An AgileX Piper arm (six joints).
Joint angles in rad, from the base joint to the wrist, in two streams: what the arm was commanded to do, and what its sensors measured. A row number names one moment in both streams.
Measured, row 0: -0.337 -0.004 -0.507 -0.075 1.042 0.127
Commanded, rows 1 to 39: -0.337 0.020 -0.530 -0.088 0.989 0.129; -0.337 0.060 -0.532 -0.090 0.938 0.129; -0.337 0.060 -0.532 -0.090 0.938 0.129; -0.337 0.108 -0.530 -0.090 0.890 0.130; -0.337 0.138 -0.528 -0.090 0.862 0.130; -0.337 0.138 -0.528 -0.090 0.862 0.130; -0.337 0.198 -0.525 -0.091 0.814 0.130; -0.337 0.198 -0.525 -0.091 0.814 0.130; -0.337 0.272 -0.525 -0.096 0.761 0.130; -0.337 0.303 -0.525 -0.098 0.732 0.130; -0.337 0.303 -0.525 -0.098 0.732 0.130; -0.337 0.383 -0.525 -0.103 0.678 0.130; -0.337 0.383 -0.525 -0.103 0.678 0.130; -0.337 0.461 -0.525 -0.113 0.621 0.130; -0.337 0.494 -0.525 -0.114 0.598 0.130; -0.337 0.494 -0.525 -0.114 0.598 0.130; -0.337 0.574 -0.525 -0.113 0.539 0.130; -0.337 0.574 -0.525 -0.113 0.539 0.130; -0.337 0.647 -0.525 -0.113 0.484 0.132; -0.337 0.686 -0.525 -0.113 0.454 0.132; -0.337 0.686 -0.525 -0.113 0.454 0.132; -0.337 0.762 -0.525 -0.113 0.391 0.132; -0.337 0.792 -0.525 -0.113 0.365 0.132; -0.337 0.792 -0.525 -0.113 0.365 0.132; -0.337 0.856 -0.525 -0.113 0.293 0.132; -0.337 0.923 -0.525 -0.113 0.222 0.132; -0.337 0.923 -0.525 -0.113 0.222 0.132; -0.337 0.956 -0.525 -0.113 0.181 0.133; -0.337 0.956 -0.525 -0.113 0.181 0.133; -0.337 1.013 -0.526 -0.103 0.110 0.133; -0.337 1.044 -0.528 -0.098 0.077 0.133; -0.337 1.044 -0.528 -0.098 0.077 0.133; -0.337 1.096 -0.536 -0.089 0.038 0.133; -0.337 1.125 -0.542 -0.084 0.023 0.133; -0.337 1.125 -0.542 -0.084 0.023 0.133; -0.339 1.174 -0.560 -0.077 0.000 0.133; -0.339 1.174 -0.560 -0.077 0.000 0.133; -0.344 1.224 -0.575 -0.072 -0.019 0.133; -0.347 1.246 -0.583 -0.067 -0.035 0.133
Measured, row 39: -0.337 1.194 -0.558 -0.079 0.023 0.130
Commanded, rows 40 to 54: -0.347 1.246 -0.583 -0.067 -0.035 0.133; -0.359 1.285 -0.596 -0.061 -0.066 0.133; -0.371 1.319 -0.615 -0.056 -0.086 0.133; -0.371 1.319 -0.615 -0.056 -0.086 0.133; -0.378 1.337 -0.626 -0.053 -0.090 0.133; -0.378 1.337 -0.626 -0.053 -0.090 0.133; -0.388 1.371 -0.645 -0.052 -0.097 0.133; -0.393 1.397 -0.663 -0.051 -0.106 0.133; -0.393 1.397 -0.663 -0.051 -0.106 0.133; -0.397 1.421 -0.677 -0.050 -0.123 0.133; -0.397 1.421 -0.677 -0.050 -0.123 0.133; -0.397 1.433 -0.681 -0.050 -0.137 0.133; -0.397 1.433 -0.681 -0.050 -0.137 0.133; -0.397 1.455 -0.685 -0.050 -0.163 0.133; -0.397 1.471 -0.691 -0.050 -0.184 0.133
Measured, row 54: -0.392 1.451 -0.675 -0.053 -0.137 0.131
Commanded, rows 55 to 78: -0.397 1.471 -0.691 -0.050 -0.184 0.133; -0.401 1.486 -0.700 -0.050 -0.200 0.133; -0.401 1.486 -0.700 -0.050 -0.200 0.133; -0.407 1.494 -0.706 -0.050 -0.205 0.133; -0.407 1.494 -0.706 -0.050 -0.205 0.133; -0.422 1.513 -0.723 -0.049 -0.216 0.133; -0.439 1.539 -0.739 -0.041 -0.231 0.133; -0.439 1.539 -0.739 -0.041 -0.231 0.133; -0.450 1.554 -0.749 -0.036 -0.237 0.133; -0.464 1.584 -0.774 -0.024 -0.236 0.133; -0.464 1.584 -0.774 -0.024 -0.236 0.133; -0.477 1.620 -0.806 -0.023 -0.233 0.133; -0.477 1.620 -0.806 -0.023 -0.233 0.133; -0.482 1.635 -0.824 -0.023 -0.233 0.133; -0.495 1.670 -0.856 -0.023 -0.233 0.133; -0.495 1.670 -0.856 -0.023 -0.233 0.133; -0.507 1.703 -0.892 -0.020 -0.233 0.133; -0.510 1.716 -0.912 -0.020 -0.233 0.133; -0.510 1.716 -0.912 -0.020 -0.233 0.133; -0.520 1.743 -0.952 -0.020 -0.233 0.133; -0.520 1.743 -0.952 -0.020 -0.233 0.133; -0.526 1.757 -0.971 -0.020 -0.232 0.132; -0.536 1.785 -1.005 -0.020 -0.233 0.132; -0.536 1.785 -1.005 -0.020 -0.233 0.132
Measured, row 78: -0.519 1.755 -0.954 -0.023 -0.220 0.131
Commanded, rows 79 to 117: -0.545 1.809 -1.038 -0.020 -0.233 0.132; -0.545 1.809 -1.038 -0.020 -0.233 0.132; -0.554 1.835 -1.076 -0.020 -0.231 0.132; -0.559 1.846 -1.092 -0.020 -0.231 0.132; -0.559 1.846 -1.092 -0.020 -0.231 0.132; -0.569 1.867 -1.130 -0.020 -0.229 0.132; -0.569 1.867 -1.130 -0.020 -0.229 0.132; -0.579 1.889 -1.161 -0.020 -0.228 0.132; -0.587 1.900 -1.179 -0.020 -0.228 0.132; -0.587 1.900 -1.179 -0.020 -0.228 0.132; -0.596 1.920 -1.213 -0.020 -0.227 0.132; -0.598 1.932 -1.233 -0.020 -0.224 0.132; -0.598 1.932 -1.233 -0.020 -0.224 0.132; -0.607 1.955 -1.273 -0.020 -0.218 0.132; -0.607 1.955 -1.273 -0.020 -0.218 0.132; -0.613 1.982 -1.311 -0.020 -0.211 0.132; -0.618 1.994 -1.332 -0.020 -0.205 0.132; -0.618 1.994 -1.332 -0.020 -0.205 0.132; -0.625 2.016 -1.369 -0.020 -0.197 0.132; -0.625 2.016 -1.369 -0.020 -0.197 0.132; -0.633 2.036 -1.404 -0.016 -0.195 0.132; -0.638 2.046 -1.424 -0.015 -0.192 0.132; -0.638 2.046 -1.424 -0.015 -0.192 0.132; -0.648 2.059 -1.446 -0.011 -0.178 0.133; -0.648 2.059 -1.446 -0.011 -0.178 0.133; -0.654 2.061 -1.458 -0.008 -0.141 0.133; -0.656 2.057 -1.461 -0.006 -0.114 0.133; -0.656 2.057 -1.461 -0.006 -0.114 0.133; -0.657 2.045 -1.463 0.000 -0.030 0.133; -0.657 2.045 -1.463 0.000 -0.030 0.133; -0.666 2.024 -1.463 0.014 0.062 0.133; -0.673 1.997 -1.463 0.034 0.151 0.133; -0.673 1.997 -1.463 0.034 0.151 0.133; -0.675 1.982 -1.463 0.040 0.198 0.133; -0.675 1.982 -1.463 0.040 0.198 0.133; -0.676 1.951 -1.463 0.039 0.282 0.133; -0.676 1.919 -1.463 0.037 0.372 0.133; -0.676 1.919 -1.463 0.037 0.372 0.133; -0.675 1.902 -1.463 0.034 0.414 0.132
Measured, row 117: -0.677 1.953 -1.454 0.032 0.301 0.130
